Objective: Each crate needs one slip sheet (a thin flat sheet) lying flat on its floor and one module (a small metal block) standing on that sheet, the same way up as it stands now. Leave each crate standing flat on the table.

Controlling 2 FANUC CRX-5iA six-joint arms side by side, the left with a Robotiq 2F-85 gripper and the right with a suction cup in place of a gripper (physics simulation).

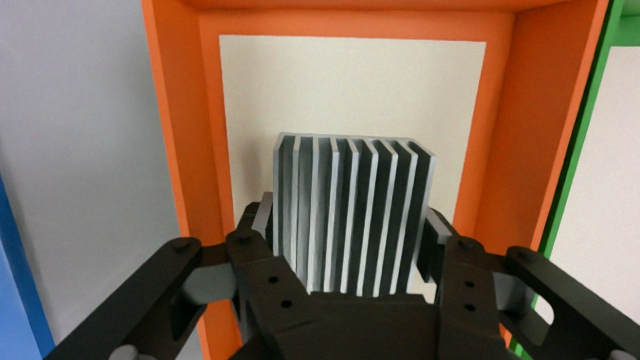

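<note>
My left gripper [350,235] is shut on a grey finned metal module [347,215], one finger on each side of it. The module is over the orange crate [187,125], in front of the cream slip sheet [350,75] that lies flat on that crate's floor. The gripper hides the near part of the sheet and crate, and whether the module touches the sheet cannot be told. A green crate [575,165] shows in part at the right, with a slip sheet [605,200] on its floor. The right arm's suction cup does not show.
The green crate stands close against the orange crate's right wall. A blue flat-topped object [17,300] shows in part at the lower left, on the grey table [95,125], apart from the orange crate. The orange crate's side walls rise on both sides of the gripper.
</note>
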